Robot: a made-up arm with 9 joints.
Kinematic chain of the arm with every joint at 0, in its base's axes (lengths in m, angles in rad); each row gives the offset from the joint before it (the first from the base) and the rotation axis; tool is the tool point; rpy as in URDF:
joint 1: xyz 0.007 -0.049 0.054 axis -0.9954 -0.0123 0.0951
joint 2: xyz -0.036 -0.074 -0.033 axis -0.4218 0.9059 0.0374
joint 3: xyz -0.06 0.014 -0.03 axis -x
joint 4: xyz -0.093 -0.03 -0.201 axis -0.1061 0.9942 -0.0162
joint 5: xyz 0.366 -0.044 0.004 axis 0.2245 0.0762 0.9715
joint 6: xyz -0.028 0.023 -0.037 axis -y
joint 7: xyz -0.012 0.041 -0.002 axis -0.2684 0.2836 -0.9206
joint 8: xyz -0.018 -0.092 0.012 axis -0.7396 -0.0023 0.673
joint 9: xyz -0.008 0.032 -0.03 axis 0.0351 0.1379 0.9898
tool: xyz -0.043 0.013 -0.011 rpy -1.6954 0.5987 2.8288
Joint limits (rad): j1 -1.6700..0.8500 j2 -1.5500..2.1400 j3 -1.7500..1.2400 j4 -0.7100..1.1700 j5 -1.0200..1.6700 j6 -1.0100..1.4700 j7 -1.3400..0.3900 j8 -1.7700..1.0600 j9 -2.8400..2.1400
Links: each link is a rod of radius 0.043 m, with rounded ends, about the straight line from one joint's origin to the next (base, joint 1, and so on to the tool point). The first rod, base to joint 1, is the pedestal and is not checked.
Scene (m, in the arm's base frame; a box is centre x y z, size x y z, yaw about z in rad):
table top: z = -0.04
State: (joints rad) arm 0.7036 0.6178 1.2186 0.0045 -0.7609 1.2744 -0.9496 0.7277 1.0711
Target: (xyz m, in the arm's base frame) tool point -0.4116 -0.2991 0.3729
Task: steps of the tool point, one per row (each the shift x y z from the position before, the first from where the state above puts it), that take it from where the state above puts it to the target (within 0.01 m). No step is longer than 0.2 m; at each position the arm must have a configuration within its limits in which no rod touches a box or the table.
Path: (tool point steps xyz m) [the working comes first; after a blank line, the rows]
Joints at the target: 0.8500 1.6503 -0.0850 0.8905 -0.9688 1.0900 -0.3706 0.6505 0.9742
Straight joint move there: clear.

1: -0.0623 -0.1093 0.0349
2: -0.1139 -0.0746 0.0438
3: -0.1480 -0.0137 0.0509
4: -0.1540 0.0605 0.0465
5: -0.1294 0.1299 0.0242

